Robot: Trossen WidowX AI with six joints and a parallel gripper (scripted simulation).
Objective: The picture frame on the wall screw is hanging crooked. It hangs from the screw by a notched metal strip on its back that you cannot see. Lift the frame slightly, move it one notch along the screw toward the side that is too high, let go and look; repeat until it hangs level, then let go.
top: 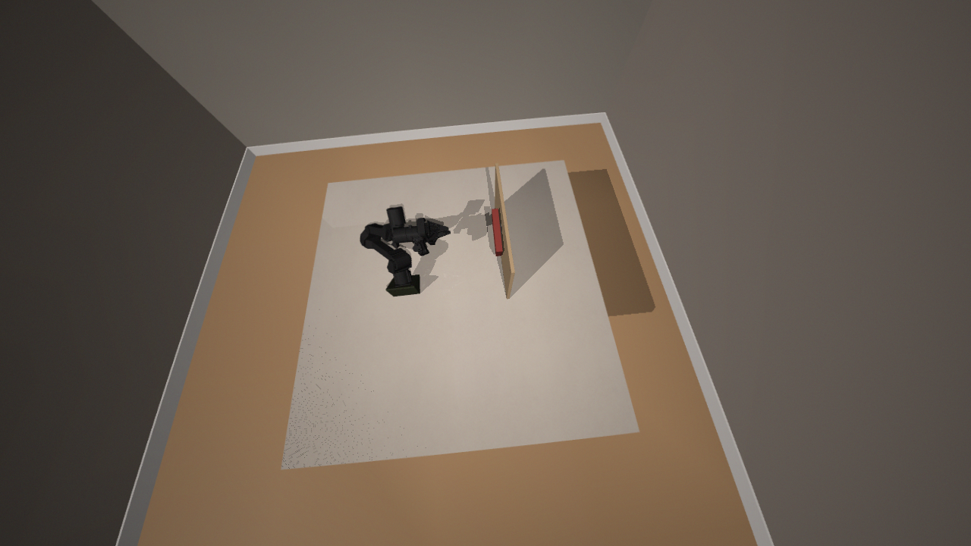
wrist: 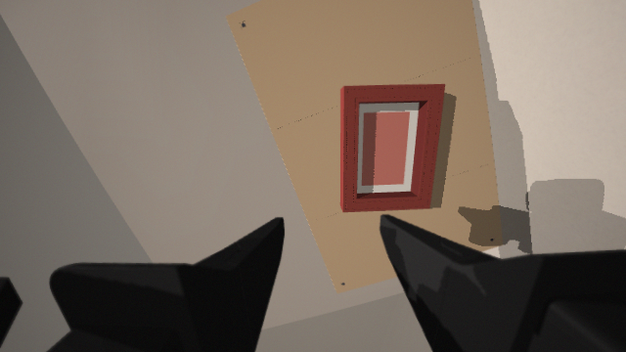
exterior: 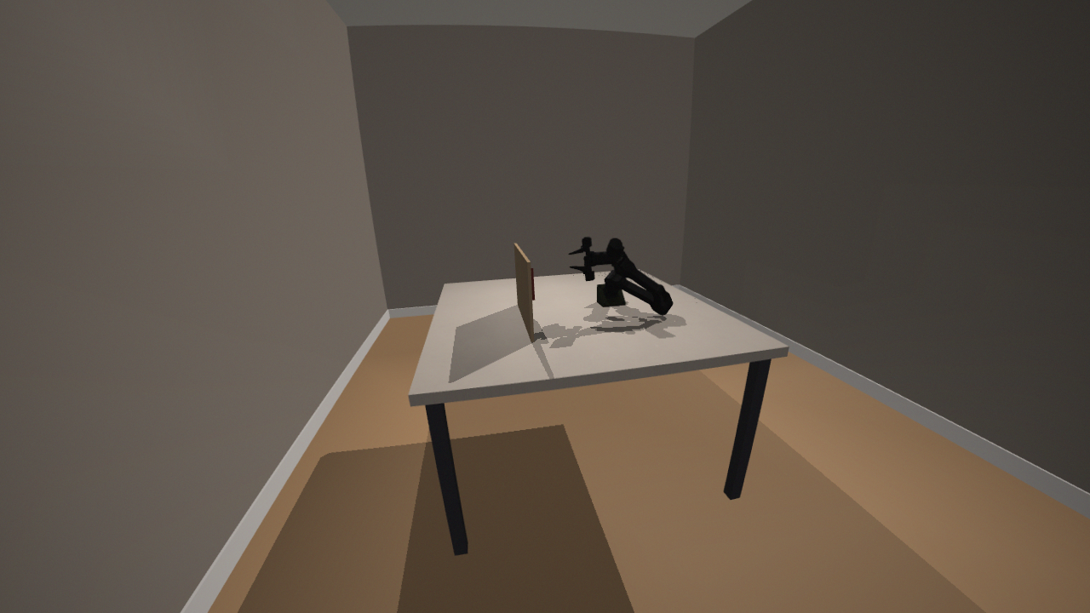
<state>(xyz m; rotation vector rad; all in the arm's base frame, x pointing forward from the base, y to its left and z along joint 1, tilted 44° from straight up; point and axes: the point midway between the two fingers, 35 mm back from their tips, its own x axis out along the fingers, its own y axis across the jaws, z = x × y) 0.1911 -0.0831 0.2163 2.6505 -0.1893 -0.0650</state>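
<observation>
My gripper tip is 190 mm short of the red picture frame and 90 mm above it. The rest, counted from my gripper tip: tan wall panel 200 mm ahead, 10 mm to the right, 100 mm below.
</observation>
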